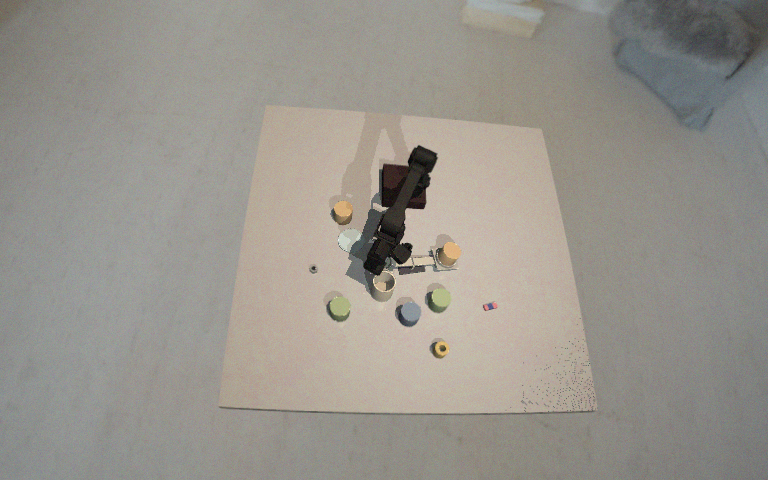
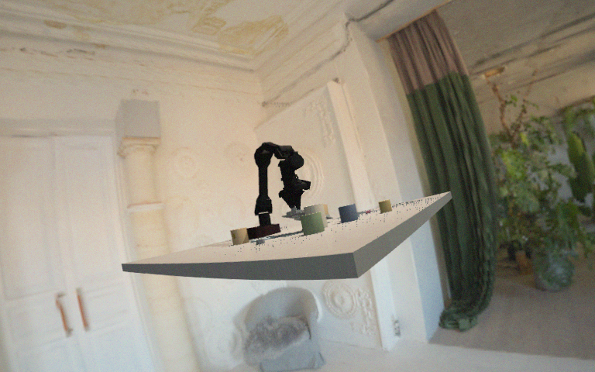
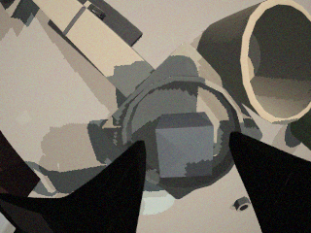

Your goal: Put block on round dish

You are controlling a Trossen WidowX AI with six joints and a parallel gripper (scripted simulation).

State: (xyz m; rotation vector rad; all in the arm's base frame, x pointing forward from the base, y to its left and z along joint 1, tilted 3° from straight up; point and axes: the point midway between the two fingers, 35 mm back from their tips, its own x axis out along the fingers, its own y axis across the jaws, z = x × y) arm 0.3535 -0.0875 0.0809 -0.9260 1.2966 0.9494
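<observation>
My gripper tip is 12 cm to the left of the pale round dish, 10 cm past it and 9 cm above it. The rest, counted from my gripper tip: blue-grey cylinder: 16 cm ahead, 11 cm to the left, 5 cm below; then beige cup: 8 cm ahead, 5 cm below, 2 cm to the left; then dark nut: 23 cm to the right, 8 cm below, 4 cm ahead.
</observation>
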